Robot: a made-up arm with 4 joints.
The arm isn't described. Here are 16 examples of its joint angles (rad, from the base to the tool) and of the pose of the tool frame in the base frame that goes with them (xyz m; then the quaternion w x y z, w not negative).
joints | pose
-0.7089 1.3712 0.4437 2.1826 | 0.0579 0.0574 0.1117 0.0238 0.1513 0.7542 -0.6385
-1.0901 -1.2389 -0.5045 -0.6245 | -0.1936 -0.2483 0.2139 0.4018 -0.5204 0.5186 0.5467
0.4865 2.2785 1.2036 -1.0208 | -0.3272 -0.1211 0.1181 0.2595 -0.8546 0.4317 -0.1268
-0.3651 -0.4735 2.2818 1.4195 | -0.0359 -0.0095 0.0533 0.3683 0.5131 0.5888 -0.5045
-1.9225 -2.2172 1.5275 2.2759 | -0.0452 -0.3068 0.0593 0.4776 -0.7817 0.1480 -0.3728
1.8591 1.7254 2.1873 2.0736 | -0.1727 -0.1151 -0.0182 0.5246 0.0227 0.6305 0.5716
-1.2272 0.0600 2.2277 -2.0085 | -0.1462 0.1188 0.1864 0.6239 0.6006 -0.4999 0.0043
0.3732 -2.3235 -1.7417 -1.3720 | -0.2263 -0.1220 -0.0457 0.2336 0.6283 -0.6212 0.4059
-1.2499 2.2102 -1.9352 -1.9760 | -0.0432 -0.2081 0.2264 0.5091 0.5450 0.2261 0.6266
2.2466 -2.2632 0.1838 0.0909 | 0.1453 -0.3480 -0.0897 0.1836 -0.3520 -0.4731 -0.7865
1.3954 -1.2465 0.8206 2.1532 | 0.1525 -0.2100 0.0069 0.2357 0.4760 -0.4404 -0.7238
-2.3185 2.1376 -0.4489 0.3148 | 0.2897 -0.0300 -0.0054 0.1550 0.1999 0.6481 -0.7183
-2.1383 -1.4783 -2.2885 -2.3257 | 0.0103 -0.0209 0.2120 0.8245 0.4290 -0.3130 -0.1952
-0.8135 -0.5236 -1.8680 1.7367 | -0.0462 -0.1653 0.0170 0.4983 -0.6627 -0.5587 -0.0189
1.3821 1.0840 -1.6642 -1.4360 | -0.0774 -0.1242 -0.1893 0.6760 -0.5678 -0.3149 0.3485
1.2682 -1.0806 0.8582 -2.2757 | 0.0883 -0.2984 -0.1554 0.3956 -0.5720 -0.1659 0.6992
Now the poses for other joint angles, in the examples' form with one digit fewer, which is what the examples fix.
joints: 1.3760 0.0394 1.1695 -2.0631
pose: 0.162 0.003 -0.180 0.017 -0.223 -0.645 0.731
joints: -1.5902 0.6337 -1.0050 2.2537
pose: -0.057 -0.062 0.043 0.415 -0.689 0.185 -0.565
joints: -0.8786 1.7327 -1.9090 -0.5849
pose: -0.133 -0.050 0.245 0.852 0.046 0.429 0.296
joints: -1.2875 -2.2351 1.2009 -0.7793
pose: -0.115 -0.302 0.265 0.530 -0.168 0.633 0.539
